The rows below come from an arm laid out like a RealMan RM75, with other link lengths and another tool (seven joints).
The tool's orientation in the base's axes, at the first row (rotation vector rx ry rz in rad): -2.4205 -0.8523 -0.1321
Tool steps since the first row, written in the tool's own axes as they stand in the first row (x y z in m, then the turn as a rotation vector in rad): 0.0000 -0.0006 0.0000 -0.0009 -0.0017 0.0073; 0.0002 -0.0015 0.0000 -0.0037 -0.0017 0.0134; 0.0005 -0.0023 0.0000 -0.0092 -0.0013 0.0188; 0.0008 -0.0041 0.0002 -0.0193 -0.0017 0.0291; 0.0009 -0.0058 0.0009 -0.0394 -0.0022 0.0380; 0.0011 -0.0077 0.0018 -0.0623 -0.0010 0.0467; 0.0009 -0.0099 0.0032 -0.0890 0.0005 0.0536; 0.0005 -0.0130 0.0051 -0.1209 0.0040 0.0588; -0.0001 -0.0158 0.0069 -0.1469 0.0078 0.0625
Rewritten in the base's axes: -0.0004 0.0004 0.0003 -0.0024 0.0045 -0.0055; -0.0007 0.0011 0.0008 -0.0052 0.0063 -0.0114; -0.0010 0.0017 0.0012 -0.0098 0.0060 -0.0176; -0.0019 0.0032 0.0020 -0.0190 0.0063 -0.0287; -0.0029 0.0047 0.0023 -0.0360 0.0004 -0.0413; -0.0039 0.0065 0.0025 -0.0542 -0.0082 -0.0553; -0.0055 0.0085 0.0023 -0.0751 -0.0200 -0.0690; -0.0079 0.0113 0.0021 -0.0987 -0.0369 -0.0836; -0.0102 0.0138 0.0018 -0.1174 -0.0515 -0.0955
